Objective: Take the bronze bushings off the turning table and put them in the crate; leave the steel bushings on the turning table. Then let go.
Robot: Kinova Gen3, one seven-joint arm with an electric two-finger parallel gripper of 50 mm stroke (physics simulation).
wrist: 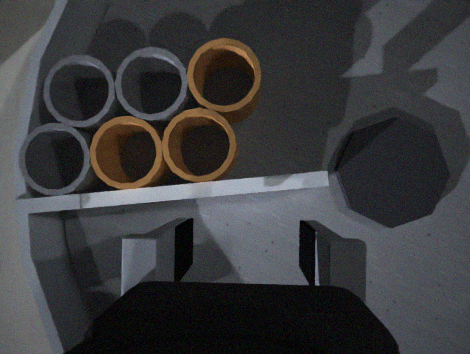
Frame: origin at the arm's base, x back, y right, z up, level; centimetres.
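Seen in the pictures: gripper, fingertip midpoint: [245, 242].
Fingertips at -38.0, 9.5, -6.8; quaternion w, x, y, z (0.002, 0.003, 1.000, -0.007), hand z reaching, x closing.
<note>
A point is followed by its place in that frame, as x, y, z.
Three bronze bushings stand upright on the turning table [280, 260] @(-40.0, 11.3, -12.1), touching in a cluster: one bronze bushing [247, 95] @(-38.0, 2.2, -8.3) at the upper right of the group, one bronze bushing [232, 155] @(-37.2, 5.3, -8.3) below it, and one bronze bushing [102, 152] @(-30.0, 5.1, -9.2) to the left of that. Three steel bushings stand at their left: a steel bushing [184, 92] @(-34.7, 2.0, -8.3) in the upper middle, a steel bushing [49, 95] @(-27.5, 2.1, -8.3) at the upper left, and a steel bushing [25, 167] @(-26.2, 5.9, -8.3) at the lower left. My gripper [245, 242] @(-38.0, 9.5, -6.8) is open with nothing between its fingers, on the near side of the divider, below the bushings in the view. The crate does not show.
A pale straight divider [210, 189] @(-36.0, 7.0, -8.8) runs along the near side of the lower bushings. A dark eight-sided hub [395, 172] @(-46.5, 6.0, -11.3) stands at the divider's right end. The turning table's raised rim [47, 270] @(-26.8, 11.7, -9.8) curves along the left. Dark shadows fall behind the bushings.
</note>
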